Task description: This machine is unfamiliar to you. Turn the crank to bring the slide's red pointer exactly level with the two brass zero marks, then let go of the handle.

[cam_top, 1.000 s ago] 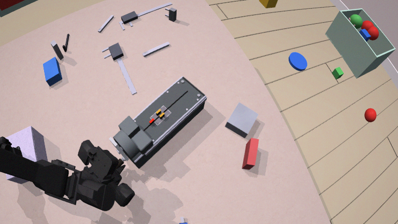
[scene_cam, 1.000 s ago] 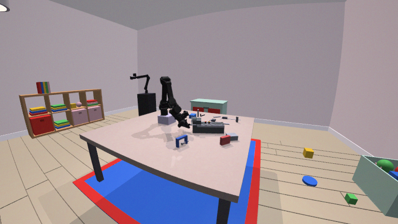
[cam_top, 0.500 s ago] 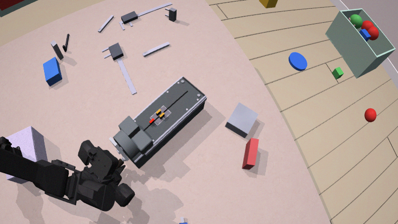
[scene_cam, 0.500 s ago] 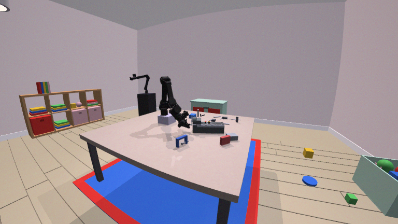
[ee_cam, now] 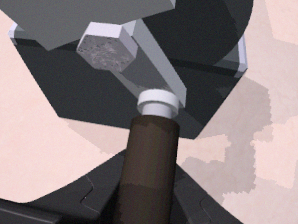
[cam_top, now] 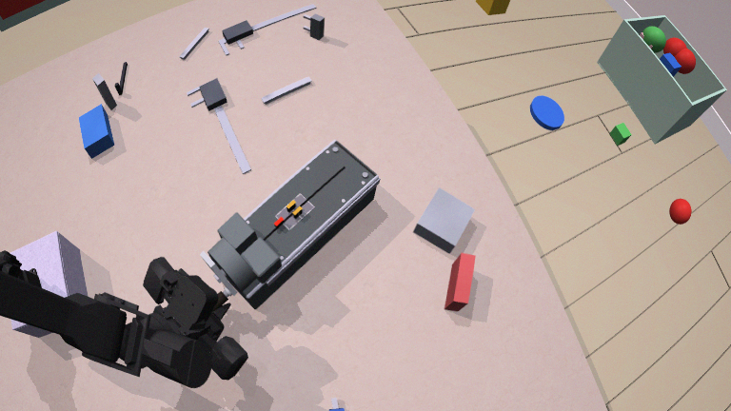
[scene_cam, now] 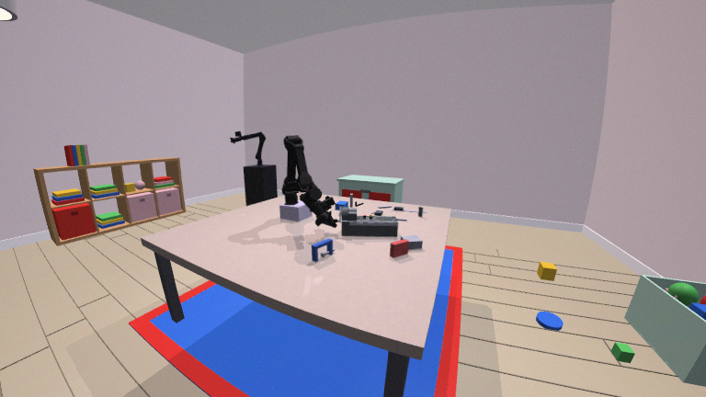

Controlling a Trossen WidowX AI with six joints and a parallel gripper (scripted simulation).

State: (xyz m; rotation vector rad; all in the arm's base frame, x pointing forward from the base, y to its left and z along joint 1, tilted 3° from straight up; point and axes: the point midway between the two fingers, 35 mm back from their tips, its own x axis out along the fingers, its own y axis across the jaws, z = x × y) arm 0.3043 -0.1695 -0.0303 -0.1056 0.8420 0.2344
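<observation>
The dark brown crank handle is 30 mm above my gripper tip, 20 mm behind it and 10 mm to the right of it. Round my gripper tip: red pointer: 130 mm ahead, 50 mm to the left, 50 mm above; red block: 310 mm ahead, 150 mm to the right, 10 mm below; grey block: 350 mm ahead, 50 mm to the right, 20 mm below.
</observation>
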